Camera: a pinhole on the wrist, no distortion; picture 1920 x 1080 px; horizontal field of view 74.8 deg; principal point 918.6 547.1 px. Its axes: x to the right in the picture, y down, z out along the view. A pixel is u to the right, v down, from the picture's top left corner.
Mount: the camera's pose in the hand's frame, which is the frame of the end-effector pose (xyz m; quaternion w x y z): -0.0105 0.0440 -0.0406 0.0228 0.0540 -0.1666 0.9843
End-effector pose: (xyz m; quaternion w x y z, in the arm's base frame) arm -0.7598 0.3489 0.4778 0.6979 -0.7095 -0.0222 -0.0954
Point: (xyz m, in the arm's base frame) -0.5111 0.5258 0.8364
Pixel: outside the picture
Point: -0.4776 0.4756 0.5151
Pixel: outside the picture
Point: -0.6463 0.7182 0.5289
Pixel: 782.6 365.8
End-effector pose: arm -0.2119 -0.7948 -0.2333 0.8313 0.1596 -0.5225 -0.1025
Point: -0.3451 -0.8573 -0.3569
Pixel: outside the picture
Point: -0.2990 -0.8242 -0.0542
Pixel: 227.5 120.5
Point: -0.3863 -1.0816 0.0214
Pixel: 292.9 773.6
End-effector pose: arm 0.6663 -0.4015 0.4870 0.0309 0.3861 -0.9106 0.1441
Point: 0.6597 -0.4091 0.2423
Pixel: 1178.5 40.7
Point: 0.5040 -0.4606 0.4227
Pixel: outside the picture
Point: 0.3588 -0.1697 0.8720
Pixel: behind the camera
